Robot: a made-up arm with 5 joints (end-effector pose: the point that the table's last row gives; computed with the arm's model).
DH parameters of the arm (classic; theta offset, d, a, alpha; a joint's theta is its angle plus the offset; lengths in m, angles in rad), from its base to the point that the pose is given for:
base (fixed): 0 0.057 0 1.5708
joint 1: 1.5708 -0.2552 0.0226 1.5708
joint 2: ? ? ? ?
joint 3: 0 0.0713 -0.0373 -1.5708
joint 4: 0 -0.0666 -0.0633 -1.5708
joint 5: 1.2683 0 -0.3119 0
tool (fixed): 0.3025 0.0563 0 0
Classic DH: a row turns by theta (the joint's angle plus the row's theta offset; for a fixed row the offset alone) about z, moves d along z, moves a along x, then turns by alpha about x.
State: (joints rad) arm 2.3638 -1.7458 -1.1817 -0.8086 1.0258
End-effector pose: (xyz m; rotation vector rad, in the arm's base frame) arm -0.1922 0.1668 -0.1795 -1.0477 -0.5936 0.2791
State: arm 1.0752 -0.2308 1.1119 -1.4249 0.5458
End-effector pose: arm -0.0155 0.3697 -0.1424 0.9690 -2.0880 0.1240
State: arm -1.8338 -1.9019 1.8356 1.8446 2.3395
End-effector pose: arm 0.2558 0.4690 -0.0431 1.6452 -2.6247 0.2911
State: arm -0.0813 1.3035 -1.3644 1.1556 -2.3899
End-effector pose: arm -0.1329 0.5586 0.3267 1.3309 -0.3529 -1.6185
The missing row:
joint 2: 1.5708 -0.0602 0.0676 -1.5708
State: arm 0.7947 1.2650 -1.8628 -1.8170 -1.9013
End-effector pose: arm -0.2293 0.1054 0.2226 -0.0266 0.6749 0.9895
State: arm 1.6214 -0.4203 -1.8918 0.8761 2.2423
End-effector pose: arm -0.0970 0.4244 -0.0029 2.1863 -1.5082 -0.8349
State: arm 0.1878 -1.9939 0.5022 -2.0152 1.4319
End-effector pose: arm -0.0992 -0.0263 0.1511 -0.4707 -0.5427 1.5908
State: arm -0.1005 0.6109 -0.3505 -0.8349 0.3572
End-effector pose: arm -0.3027 0.1510 0.0378 1.4678 -0.1369 0.5991
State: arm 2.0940 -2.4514 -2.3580 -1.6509 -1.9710
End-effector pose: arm 0.3242 0.2809 -0.0098 0.2101 0.8494 -2.5871
